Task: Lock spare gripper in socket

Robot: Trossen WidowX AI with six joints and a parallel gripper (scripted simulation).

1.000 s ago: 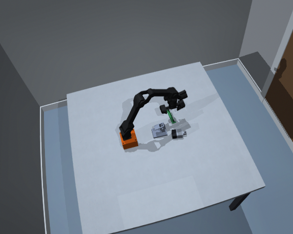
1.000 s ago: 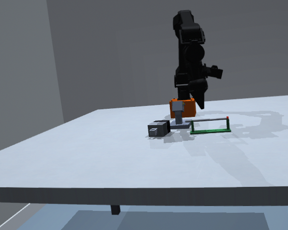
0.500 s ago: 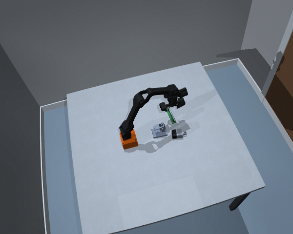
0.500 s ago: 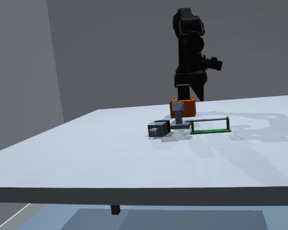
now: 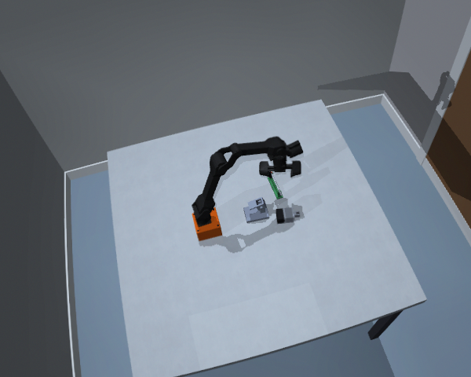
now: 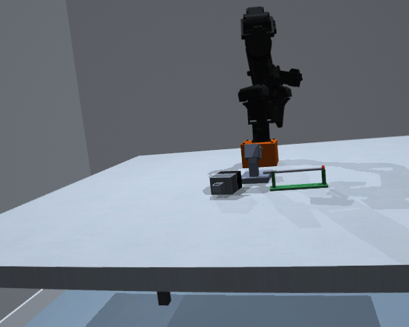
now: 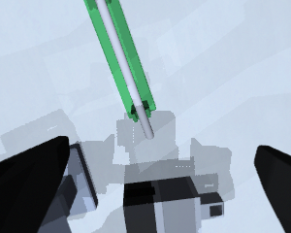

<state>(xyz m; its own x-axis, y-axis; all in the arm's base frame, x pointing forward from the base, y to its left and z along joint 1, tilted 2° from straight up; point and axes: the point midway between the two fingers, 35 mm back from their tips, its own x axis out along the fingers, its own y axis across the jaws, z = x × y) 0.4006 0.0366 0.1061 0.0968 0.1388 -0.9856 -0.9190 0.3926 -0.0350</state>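
My gripper tip is 20 mm past the dark spare gripper, 130 mm to the left of it and 130 mm above it. From my gripper tip the other things lie so: green rack (10 mm behind, 50 mm to the left, 130 mm below); then grey mount (140 mm behind, 60 mm to the right, 100 mm below).
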